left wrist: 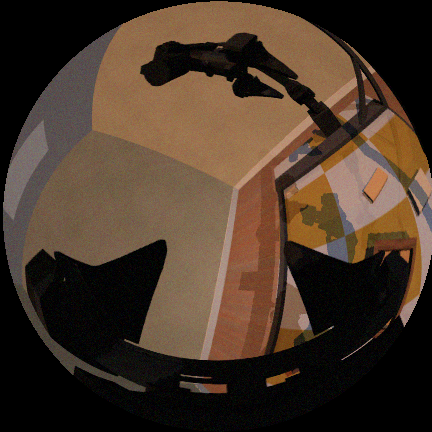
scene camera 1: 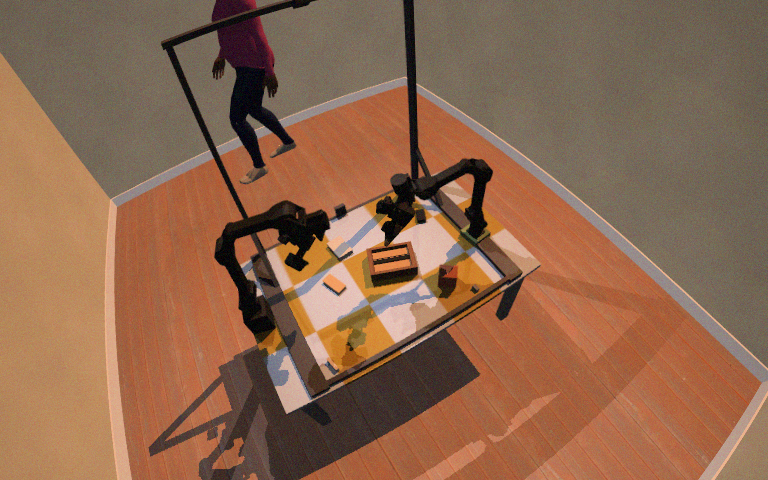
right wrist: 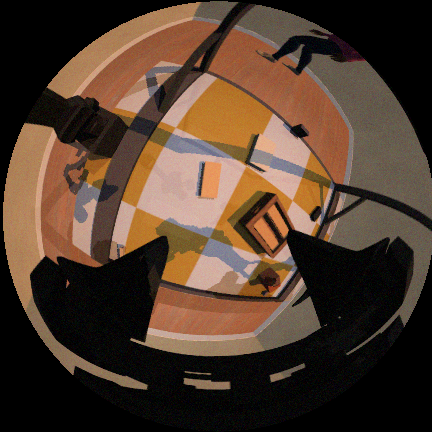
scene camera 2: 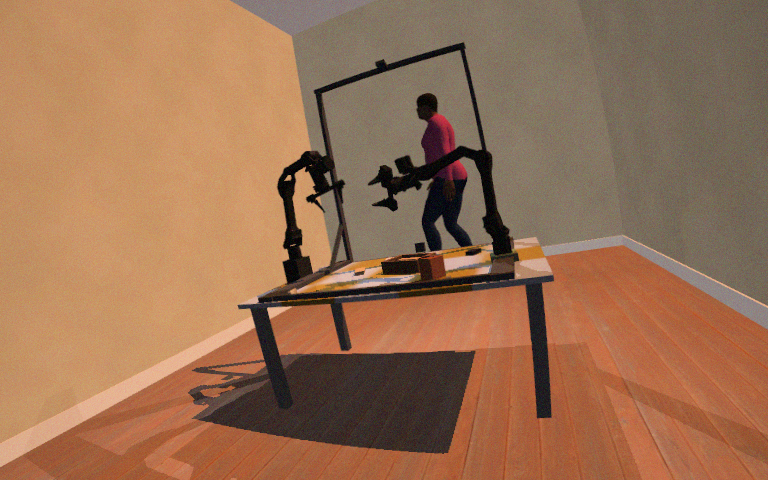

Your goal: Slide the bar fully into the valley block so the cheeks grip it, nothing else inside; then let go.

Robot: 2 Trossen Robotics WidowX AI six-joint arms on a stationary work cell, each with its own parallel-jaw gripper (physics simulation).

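Places are measured from the left arm's base along level axes (x ahead, y left, z up), in millimetres.
Pixels of known places: left gripper, fingertip midpoint: (left wrist: 227, 247) (scene camera 1: 389, 241) (right wrist: 298, 323) (scene camera 2: 370, 195); right gripper, fingertip midpoint: (left wrist: 288, 88) (scene camera 1: 314, 252) (right wrist: 229, 239) (scene camera 2: 333, 208); left arm's base at its link origin: (scene camera 1: 475, 231) (scene camera 2: 503, 252); right arm's base at its link origin: (left wrist: 316, 109) (scene camera 1: 253, 308) (right wrist: 94, 127) (scene camera 2: 295, 258).
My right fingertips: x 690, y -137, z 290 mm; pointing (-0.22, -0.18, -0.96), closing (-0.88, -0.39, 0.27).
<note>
For each thing: its top centre in the pictures, then the offset to it from my right fingertips.
- brown open-topped block at its top centre: (right wrist: 274, 229) (scene camera 1: 391, 257) (scene camera 2: 408, 257) dx -298, dy +19, dz -269 mm
- flat pale orange piece at its top centre: (right wrist: 210, 179) (left wrist: 375, 182) (scene camera 1: 334, 282) dx -46, dy -53, dz -304 mm
- whitish piece at its top centre: (right wrist: 263, 151) (scene camera 1: 339, 246) dx -169, dy -201, dz -300 mm
- reddish-brown block at its top centre: (scene camera 2: 430, 256) (scene camera 1: 448, 271) (right wrist: 274, 284) dx -422, dy +235, dz -246 mm
A brown open-topped block (scene camera 1: 394, 275) (scene camera 2: 399, 264) (left wrist: 395, 244) (right wrist: 256, 236) with two pale orange strips inside and a dark gap between them stands at the table's middle; it looks like the valley block. A flat pale orange piece (scene camera 1: 334, 284) (left wrist: 376, 185) (right wrist: 210, 180) lies apart to its left in scene camera 1; whether this is the bar I cannot tell. My left gripper (scene camera 1: 386, 223) (scene camera 2: 373, 193) (left wrist: 227, 247) is open and empty, high above the table. My right gripper (scene camera 1: 311, 246) (scene camera 2: 322, 203) (right wrist: 229, 239) is open and empty, also raised.
A whitish piece (scene camera 1: 339, 247) (right wrist: 262, 150) lies behind the flat piece. A reddish-brown block (scene camera 1: 448, 275) (scene camera 2: 432, 267) (right wrist: 268, 279) stands right of the brown block. Small dark blocks (scene camera 1: 420, 215) (scene camera 1: 339, 210) are at the back. A frame post (scene camera 1: 411, 113) rises behind the table.
</note>
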